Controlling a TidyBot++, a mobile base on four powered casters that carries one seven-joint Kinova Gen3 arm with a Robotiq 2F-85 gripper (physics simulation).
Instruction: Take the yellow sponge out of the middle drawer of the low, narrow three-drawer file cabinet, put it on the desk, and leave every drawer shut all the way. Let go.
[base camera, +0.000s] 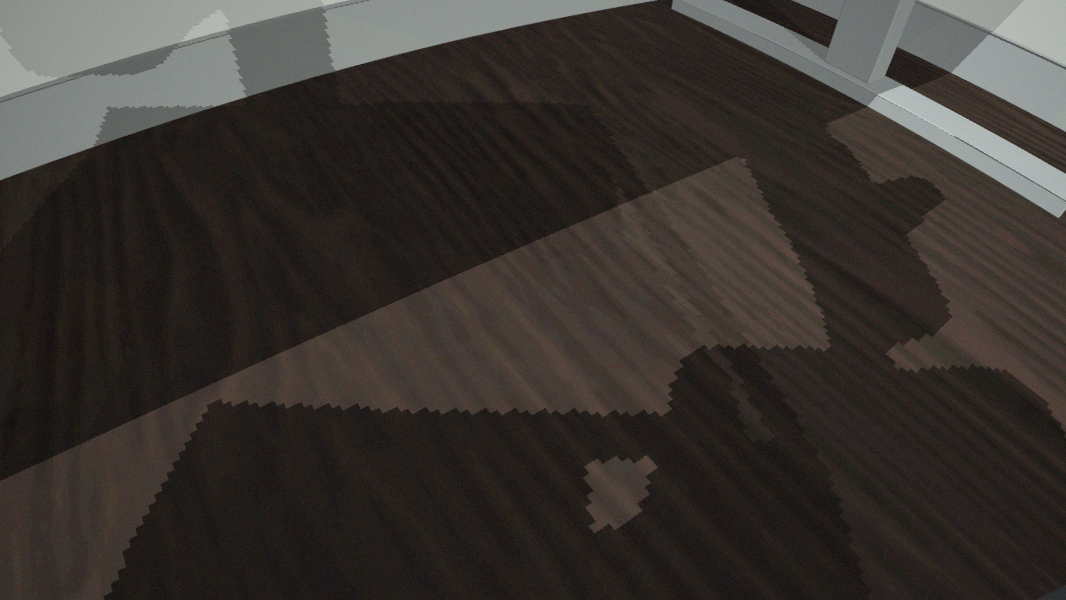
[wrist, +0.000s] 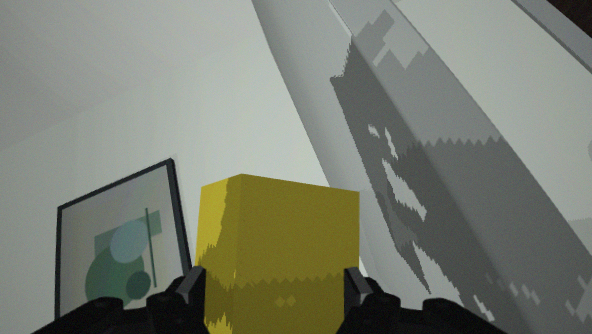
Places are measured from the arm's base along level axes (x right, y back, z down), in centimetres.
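Pixels of known places: gripper, fingertip midpoint: (wrist: 275, 287).
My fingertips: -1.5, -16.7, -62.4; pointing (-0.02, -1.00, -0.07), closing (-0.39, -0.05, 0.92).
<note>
Behind a point stands the place of what it marks, as x, y, z.
The yellow sponge (wrist: 292, 225) @(1.3, -15.1, -60.4) is a blocky piece standing up between the fingers at the bottom middle of the wrist view. My gripper (wrist: 275, 287) @(-1.5, -16.7, -62.4) is shut on it, one black fingertip against each side. Its lower part runs out of view at the bottom edge. The sponge is held up, with the wall behind it. The gripper does not show in the base view. The three-drawer file cabinet and its drawers cannot be made out in either view. I cannot tell for certain which surface is the desk top.
In the base view a white post (base camera: 869, 40) @(49.4, -87.2, 31.3) stands on a long pale foot bar (base camera: 969, 145) at the upper right of the dark wood floor (base camera: 522, 313) @(0.8, -42.2, 39.6). A pale baseboard (base camera: 447, 33) @(-10.3, -97.0, 38.3) runs behind. In the wrist view a framed picture (wrist: 117, 260) @(-6.5, -98.4, -120.9) hangs left; a shadowed grey surface (wrist: 450, 110) @(3.4, -12.5, -53.9) slants right.
</note>
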